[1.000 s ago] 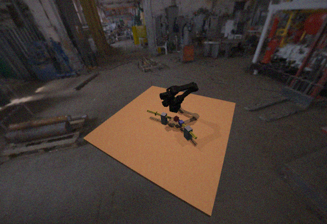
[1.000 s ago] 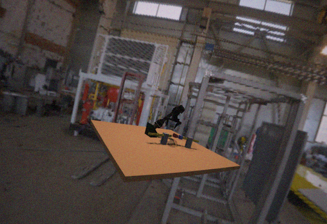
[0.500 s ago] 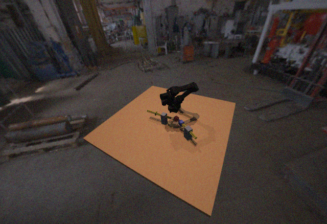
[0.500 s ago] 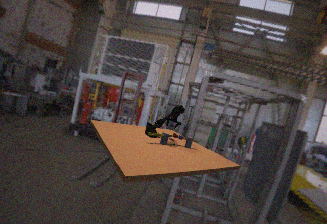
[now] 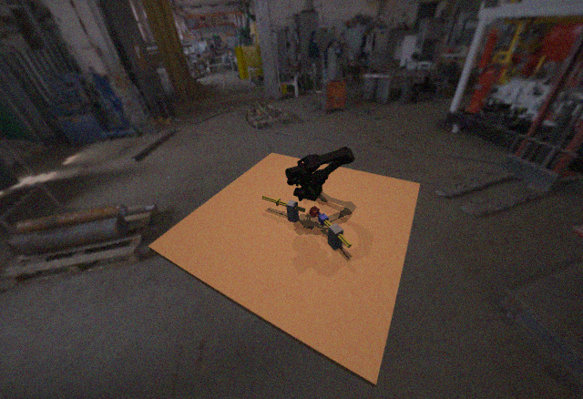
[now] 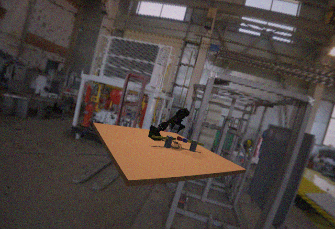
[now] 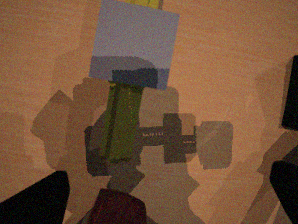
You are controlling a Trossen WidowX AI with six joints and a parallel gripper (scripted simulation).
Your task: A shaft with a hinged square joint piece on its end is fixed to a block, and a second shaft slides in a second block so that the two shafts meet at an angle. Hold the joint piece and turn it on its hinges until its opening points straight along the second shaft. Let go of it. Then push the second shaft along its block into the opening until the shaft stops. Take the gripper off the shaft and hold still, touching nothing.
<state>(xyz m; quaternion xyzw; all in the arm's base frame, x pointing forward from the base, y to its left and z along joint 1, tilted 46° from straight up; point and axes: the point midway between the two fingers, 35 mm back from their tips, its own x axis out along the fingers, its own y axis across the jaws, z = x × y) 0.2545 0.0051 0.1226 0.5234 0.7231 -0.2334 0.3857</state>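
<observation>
Now: the red joint piece 9 cm to the left of my gripper tip, 8 cm below it and 1 cm ahead of it.
</observation>
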